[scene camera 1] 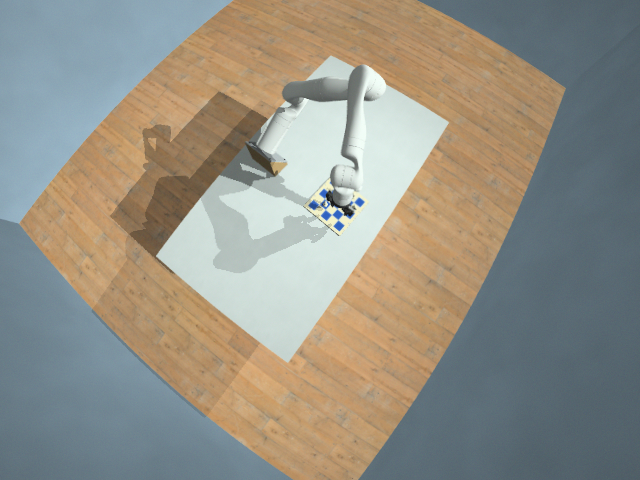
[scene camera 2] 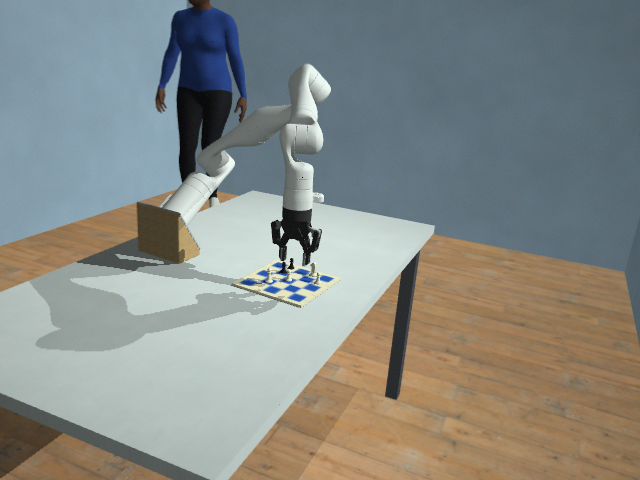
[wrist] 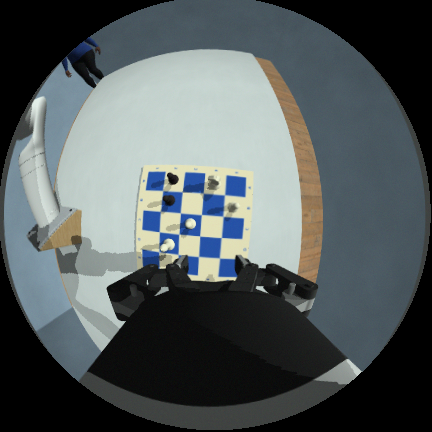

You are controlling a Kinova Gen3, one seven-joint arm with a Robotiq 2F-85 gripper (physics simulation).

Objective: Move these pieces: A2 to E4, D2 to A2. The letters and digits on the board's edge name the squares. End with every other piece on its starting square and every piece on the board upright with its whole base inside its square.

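Frame: origin at the arm's base, x right, y ahead, z up, level; centimetres.
Seen in the pictures: gripper, fingertip midpoint: [scene camera 1: 339,209] [scene camera 2: 294,263] [wrist: 211,262]; arm's base at its link origin: [scene camera 1: 265,149] [scene camera 2: 166,227] [wrist: 48,217].
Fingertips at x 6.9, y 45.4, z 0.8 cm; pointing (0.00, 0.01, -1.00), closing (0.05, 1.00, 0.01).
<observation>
Offsets run from my fingertips to a thing's middle. Level surfaces: height alone.
The blue-and-cream board @(dx -4.4, dy -3.4, dz -7.8 cm) [scene camera 1: 338,225] [scene camera 2: 301,303] [wrist: 140,212] lies under my gripper [scene camera 1: 339,206] [scene camera 2: 294,260] [wrist: 211,262], which is partly open, empty and above the piece tops. Two black pieces, one @(dx -12.8, dy -6.3, dz -5.9 cm) [scene camera 2: 291,264] [wrist: 172,178] in the wrist view's top row and one @(dx -9.0, dy -7.0, dz -5.9 cm) [scene camera 2: 283,267] [wrist: 169,200] just below it, stand upright. A pale knight-like piece @(dx -11.5, dy +1.1, dz -5.5 cm) [scene camera 2: 312,269] [wrist: 213,182], a pale pawn @(dx -7.2, dy +4.4, dz -5.9 cm) [scene camera 2: 317,279] [wrist: 232,206], a white piece @(dx -4.6, dy -3.4, dz -5.9 cm) [scene camera 2: 288,275] [wrist: 190,223] on the centre square and a taller white piece @(dx -1.0, dy -7.6, dz -5.3 cm) [scene camera 2: 268,275] [wrist: 169,244] also stand upright. Edge labels are unreadable, so piece squares are unconfirmed.
The pieces stand close together, with the two black ones on adjoining squares. The arm's wooden base mount [scene camera 1: 266,159] [scene camera 2: 157,230] [wrist: 65,232] stands on the pale table @(dz -8.1 cm) [scene camera 1: 268,310] [scene camera 2: 180,387] [wrist: 195,110]. A person [scene camera 2: 204,51] [wrist: 82,57] stands beyond the table.
</observation>
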